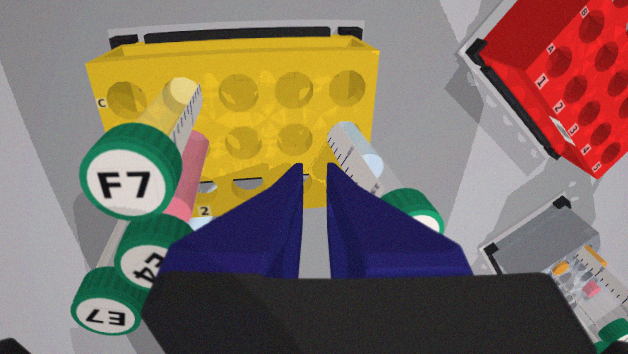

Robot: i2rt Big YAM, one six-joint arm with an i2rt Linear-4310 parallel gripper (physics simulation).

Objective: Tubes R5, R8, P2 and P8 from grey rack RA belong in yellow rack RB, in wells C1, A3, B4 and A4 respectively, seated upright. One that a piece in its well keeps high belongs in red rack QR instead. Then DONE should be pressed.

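Places are measured from the arm's base along level axes (x left, y down, z back), in metres.
Where they show: gripper, fingertip midpoint: (315,176).
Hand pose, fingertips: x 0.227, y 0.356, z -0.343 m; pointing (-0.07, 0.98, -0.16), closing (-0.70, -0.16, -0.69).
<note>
After its pixels a point has its place.
My gripper (315,176) {x 0.227, y 0.356, z -0.343 m} is shut with nothing between its fingers, over the front edge of the yellow rack RB (372,65) {x 0.228, y 0.391, z -0.391 m}. Wells C1 (126,100) {x 0.303, y 0.417, z -0.292 m}, B4 (295,140) {x 0.214, y 0.428, z -0.330 m} and A3 (247,183) {x 0.210, y 0.444, z -0.278 m} show no tube; A4 is partly hidden by the fingertips. P8 cannot be made out. The grey rack RA (545,237) {x -0.028, y 0.417, z -0.414 m} is at the lower right, with tubes and part of a green cap (614,330) {x -0.028, y 0.322, z -0.402 m}; R5, R8 and P2 cannot be identified. The red rack QR (505,30) {x 0.167, y 0.429, z -0.470 m} is at the upper right. DONE does not show.
Tube F7 (130,175) {x 0.284, y 0.316, z -0.328 m} stands in C2, E4 (150,260) {x 0.267, y 0.316, z -0.306 m} leans out of B2, and E7 (107,310) {x 0.266, y 0.316, z -0.276 m} is at the left. A green-capped tube (410,202) {x 0.217, y 0.320, z -0.367 m} leans at B5, right beside the fingers. A patch of pale blue (201,223) {x 0.221, y 0.428, z -0.240 m} shows beside the left finger.
</note>
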